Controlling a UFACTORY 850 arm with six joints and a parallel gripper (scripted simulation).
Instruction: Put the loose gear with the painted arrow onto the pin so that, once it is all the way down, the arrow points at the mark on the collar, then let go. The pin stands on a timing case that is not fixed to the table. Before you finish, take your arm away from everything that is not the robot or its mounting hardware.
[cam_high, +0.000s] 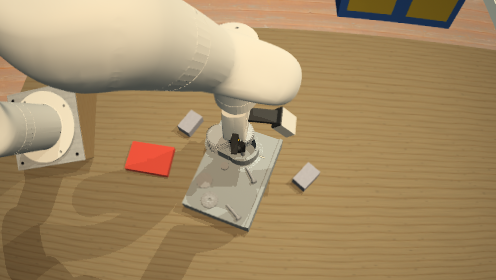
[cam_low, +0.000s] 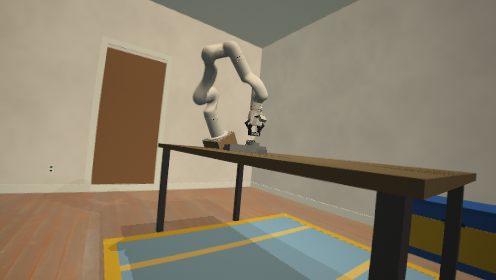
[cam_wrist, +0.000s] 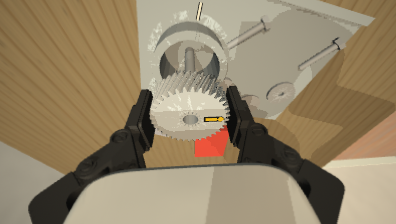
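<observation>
My hand is right at the pale toothed gear. The rest, counted from my hand: flat red block 240 mm behind, 20 mm to the right, 120 mm below.
</observation>
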